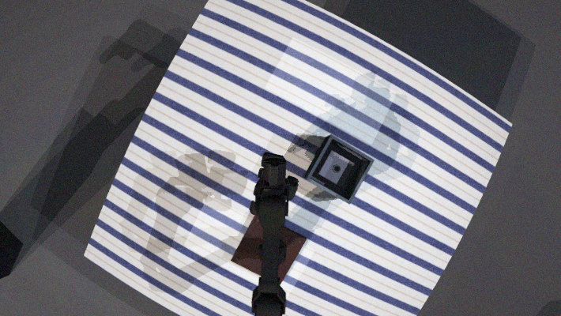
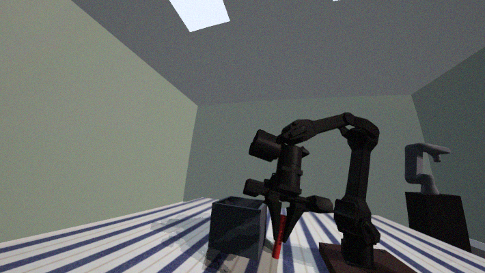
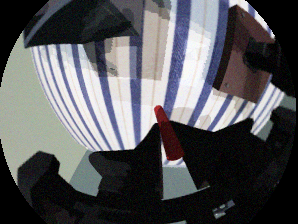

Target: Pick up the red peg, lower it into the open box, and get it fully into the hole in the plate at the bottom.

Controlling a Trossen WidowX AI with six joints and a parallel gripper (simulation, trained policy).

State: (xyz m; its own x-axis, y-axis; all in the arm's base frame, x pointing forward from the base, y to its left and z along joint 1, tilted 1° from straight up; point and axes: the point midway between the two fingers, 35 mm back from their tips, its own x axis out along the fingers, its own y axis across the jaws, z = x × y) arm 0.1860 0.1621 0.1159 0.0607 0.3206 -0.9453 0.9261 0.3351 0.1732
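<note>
My gripper tip is 19 cm to the left of the grey plate, 16 cm short of it and 7 cm above it. Round my gripper tip: red peg 1 cm to the right, 1 cm above.
</note>
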